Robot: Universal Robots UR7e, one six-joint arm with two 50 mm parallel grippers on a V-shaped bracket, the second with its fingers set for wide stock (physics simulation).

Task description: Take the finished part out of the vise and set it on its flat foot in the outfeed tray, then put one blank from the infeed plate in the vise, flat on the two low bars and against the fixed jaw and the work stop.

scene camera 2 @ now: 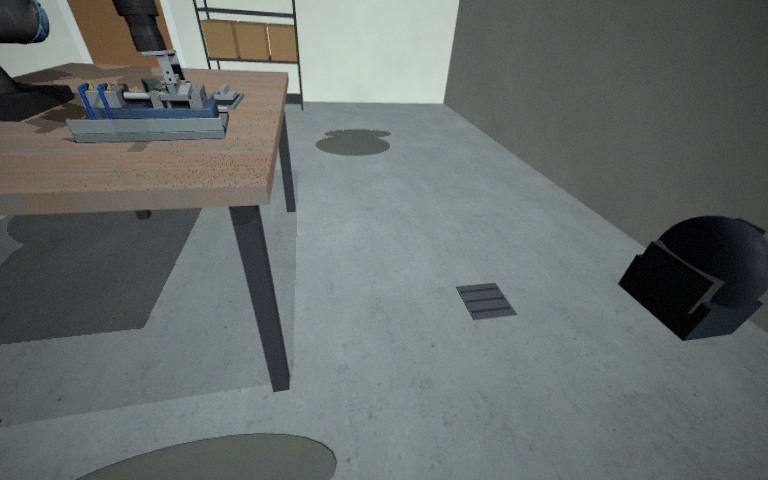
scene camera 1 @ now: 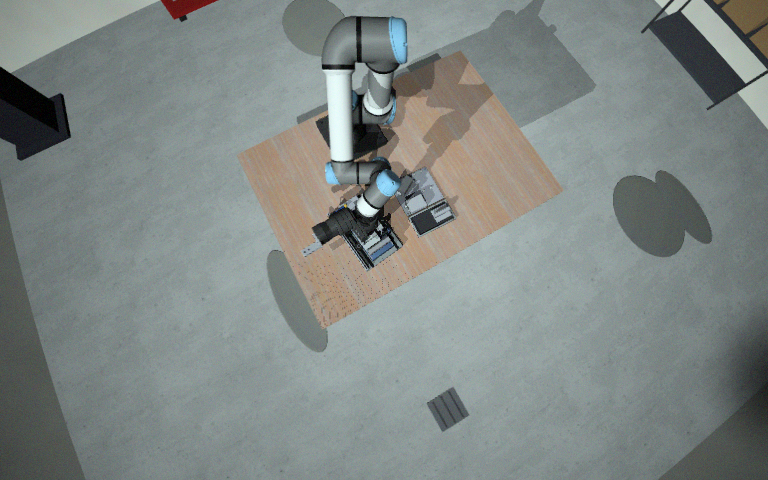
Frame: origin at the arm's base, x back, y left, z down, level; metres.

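Seen in the pictures: hand, its tool point: (scene camera 1: 307, 251).
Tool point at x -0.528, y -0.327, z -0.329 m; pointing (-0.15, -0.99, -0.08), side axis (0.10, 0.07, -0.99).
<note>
Pixels of each thing's top centre, then the offset from my tool point to it. Level surfaces: height alone.
- vise, centre of its top: (scene camera 2: 149, 86) (scene camera 1: 364, 225) dx +0.072, dy +0.212, dz +0.272 m
- grey plate, centre of its top: (scene camera 1: 416, 190) dx +0.145, dy +0.502, dz +0.363 m
- wooden table, height of its surface: dz +0.371 m
The vise (scene camera 1: 382, 250) (scene camera 2: 186, 109) has a blue base and grey jaws and stands in a long grey channel near the table's left side. My gripper (scene camera 1: 369, 227) points down over the vise, low at its jaws; its fingertips are mostly hidden, so their opening cannot be told. The second gripper's pale finger plate (scene camera 1: 310, 248) (scene camera 2: 169, 67) sticks out sideways, in front of the vise in scene camera 2. The finished part cannot be told apart from the jaws. Beside the vise lie a grey plate (scene camera 1: 431, 182) with a pale block and a dark-floored tray (scene camera 1: 421, 222) with light pieces; which is infeed or outfeed is unclear.
Two blue levers (scene camera 2: 105, 100) stand up at the vise's robot-side end. The arm's dark base (scene camera 1: 370, 141) is on the wooden table (scene camera 1: 487, 147) (scene camera 2: 113, 169). Small dark specks lie on the table near the front left corner. A shelf rack with boxes stands behind.
</note>
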